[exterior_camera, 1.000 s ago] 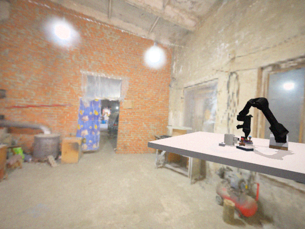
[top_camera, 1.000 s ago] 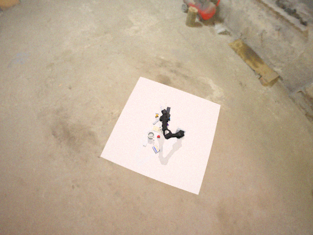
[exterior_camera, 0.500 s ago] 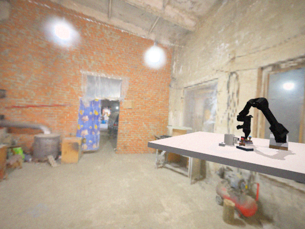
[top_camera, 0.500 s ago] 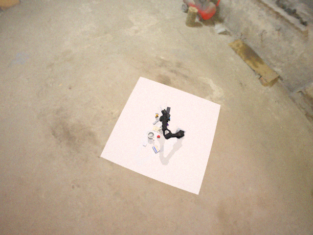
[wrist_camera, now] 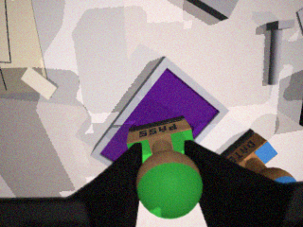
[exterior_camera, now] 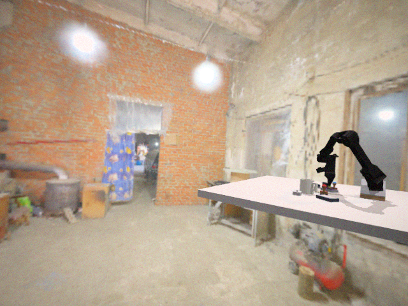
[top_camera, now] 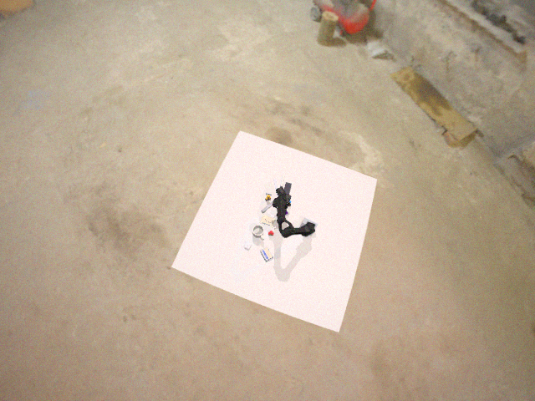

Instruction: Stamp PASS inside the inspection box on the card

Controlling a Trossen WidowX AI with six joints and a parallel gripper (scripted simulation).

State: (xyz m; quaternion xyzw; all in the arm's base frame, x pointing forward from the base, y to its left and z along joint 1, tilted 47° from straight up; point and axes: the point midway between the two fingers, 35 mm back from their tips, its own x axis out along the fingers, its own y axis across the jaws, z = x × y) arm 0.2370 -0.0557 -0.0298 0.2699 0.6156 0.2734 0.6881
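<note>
Right now the pass stamp is right at my gripper tip. From my gripper tip the other things lie so: purple ink pad: 3 cm below; then grey bar: 12 cm ahead, 1 cm to the left, 3 cm below; then blue stamp: 3 cm behind, 7 cm to the right, 2 cm below.
</note>
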